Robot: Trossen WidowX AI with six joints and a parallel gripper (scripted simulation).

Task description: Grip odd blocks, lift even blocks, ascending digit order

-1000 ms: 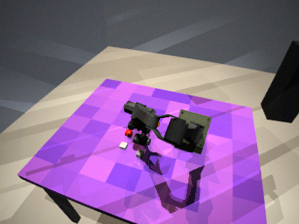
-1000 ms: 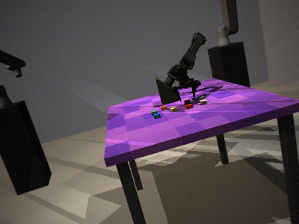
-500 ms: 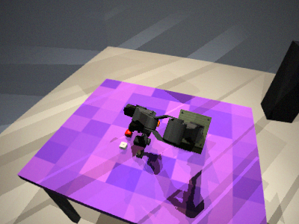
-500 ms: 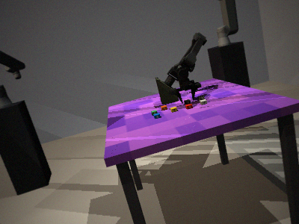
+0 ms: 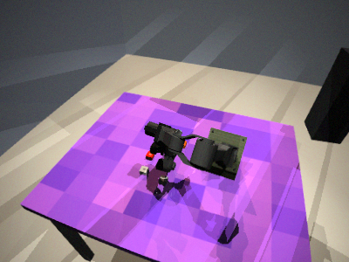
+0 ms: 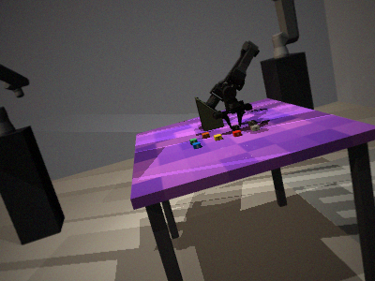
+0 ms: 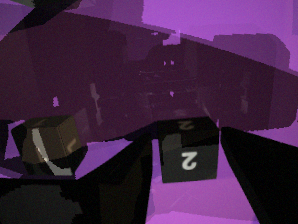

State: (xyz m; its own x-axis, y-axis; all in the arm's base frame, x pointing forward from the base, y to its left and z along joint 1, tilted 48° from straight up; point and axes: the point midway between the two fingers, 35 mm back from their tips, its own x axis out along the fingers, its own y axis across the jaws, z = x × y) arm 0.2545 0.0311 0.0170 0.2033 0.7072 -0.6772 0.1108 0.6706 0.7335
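Right now my gripper tip is 10 cm short of the red block and 4 cm to the left of it. From my gripper tip the other things lie so: black block (1 cm behind); then grey block (1 cm ahead, 8 cm to the left); then yellow block (7 cm ahead, 12 cm to the right).
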